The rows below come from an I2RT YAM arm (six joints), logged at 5 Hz.
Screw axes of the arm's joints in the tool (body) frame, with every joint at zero. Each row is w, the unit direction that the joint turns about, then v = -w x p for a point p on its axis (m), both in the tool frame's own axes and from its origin. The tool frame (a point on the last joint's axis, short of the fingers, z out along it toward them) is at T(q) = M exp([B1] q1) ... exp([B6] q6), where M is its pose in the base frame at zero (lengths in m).
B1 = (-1, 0, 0, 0, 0.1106, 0)
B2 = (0, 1, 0, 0.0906, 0, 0.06)
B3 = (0, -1, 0, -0.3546, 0, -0.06)
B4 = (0, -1, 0, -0.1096, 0, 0)
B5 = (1, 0, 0, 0, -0.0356, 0)
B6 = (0, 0, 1, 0, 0, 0)
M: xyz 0.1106 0 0.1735 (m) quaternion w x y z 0.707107 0 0.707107 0
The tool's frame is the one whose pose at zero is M.
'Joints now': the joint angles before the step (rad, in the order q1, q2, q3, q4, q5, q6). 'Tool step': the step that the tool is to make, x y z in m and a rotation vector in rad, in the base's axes. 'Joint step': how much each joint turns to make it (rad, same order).
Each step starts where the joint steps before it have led.
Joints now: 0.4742 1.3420 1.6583 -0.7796 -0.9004 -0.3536
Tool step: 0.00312 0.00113 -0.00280 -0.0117 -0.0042 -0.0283
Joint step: 0.0011 0.0033 -0.0092 0.0135 0.0318 0.0033
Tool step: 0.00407 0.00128 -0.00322 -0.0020 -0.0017 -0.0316
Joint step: -0.0001 0.0017 -0.0176 0.0331 0.0294 0.0176
